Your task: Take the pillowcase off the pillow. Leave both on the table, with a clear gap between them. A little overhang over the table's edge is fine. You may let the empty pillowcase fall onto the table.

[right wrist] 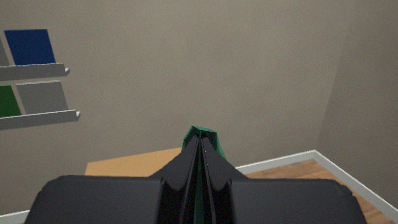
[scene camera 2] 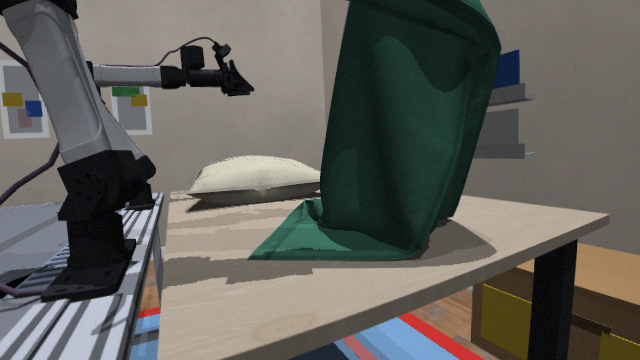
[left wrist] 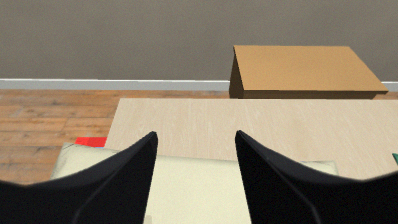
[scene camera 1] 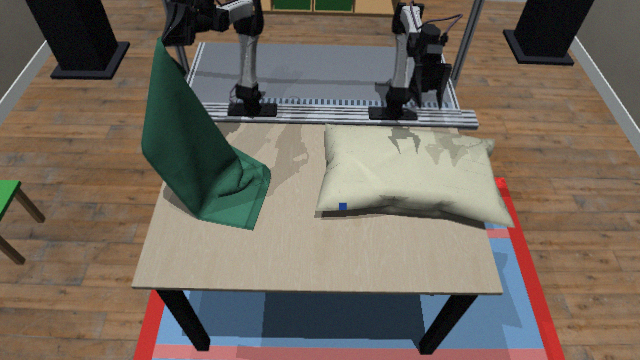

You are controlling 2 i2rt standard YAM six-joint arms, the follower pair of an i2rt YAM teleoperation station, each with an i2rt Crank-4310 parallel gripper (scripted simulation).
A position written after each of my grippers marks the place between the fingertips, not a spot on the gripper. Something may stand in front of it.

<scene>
In view: my left gripper (scene camera 1: 430, 107), my right gripper (scene camera 1: 160, 44), a green pillowcase (scene camera 2: 410, 95) and a cream pillow (scene camera 1: 386, 170).
The green pillowcase also shows in scene camera 1 (scene camera 1: 218, 183). The cream pillow shows as well in scene camera 2 (scene camera 2: 245, 179). My left gripper is seen too in scene camera 2 (scene camera 2: 252, 91) and in the left wrist view (left wrist: 196, 134).
</scene>
